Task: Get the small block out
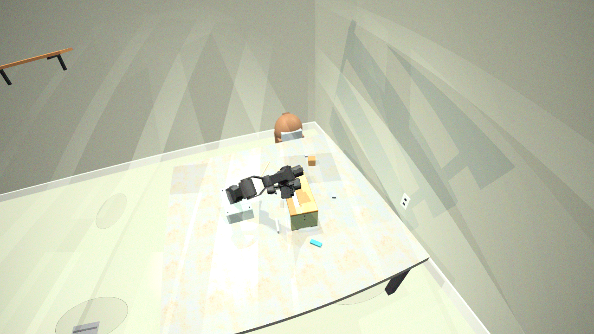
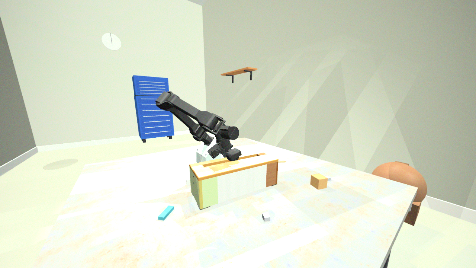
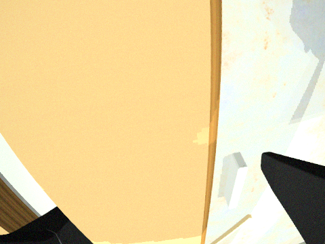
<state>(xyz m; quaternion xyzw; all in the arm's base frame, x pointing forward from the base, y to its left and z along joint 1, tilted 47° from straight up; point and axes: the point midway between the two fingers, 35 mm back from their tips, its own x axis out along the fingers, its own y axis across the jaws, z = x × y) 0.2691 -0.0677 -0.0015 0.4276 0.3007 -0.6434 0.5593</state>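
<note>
Now: the grey block 6 cm ahead of my gripper tip and 1 cm to the left of it. Round my gripper tip: thin wooden stick (1 cm behind, 35 cm to the left, 8 cm below); orange cube (31 cm ahead, 27 cm to the left, 6 cm below).
</note>
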